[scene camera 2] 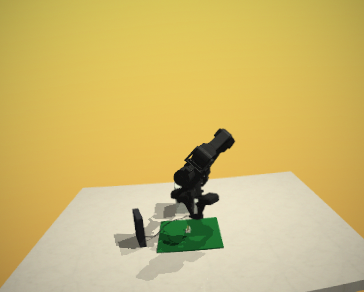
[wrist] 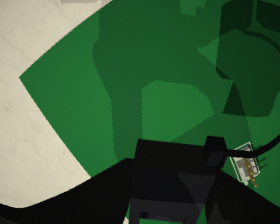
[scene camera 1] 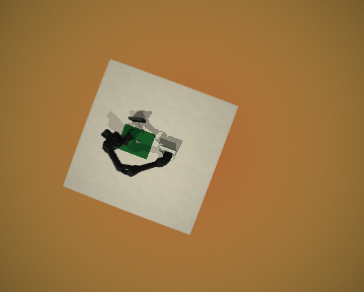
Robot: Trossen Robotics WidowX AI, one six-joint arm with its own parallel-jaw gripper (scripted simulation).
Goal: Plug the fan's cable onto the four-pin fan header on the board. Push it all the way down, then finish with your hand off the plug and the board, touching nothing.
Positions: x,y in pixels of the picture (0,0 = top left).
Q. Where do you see a green board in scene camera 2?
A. At 204,234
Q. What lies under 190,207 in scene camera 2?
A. The gripper.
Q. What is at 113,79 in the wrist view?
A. A green board.
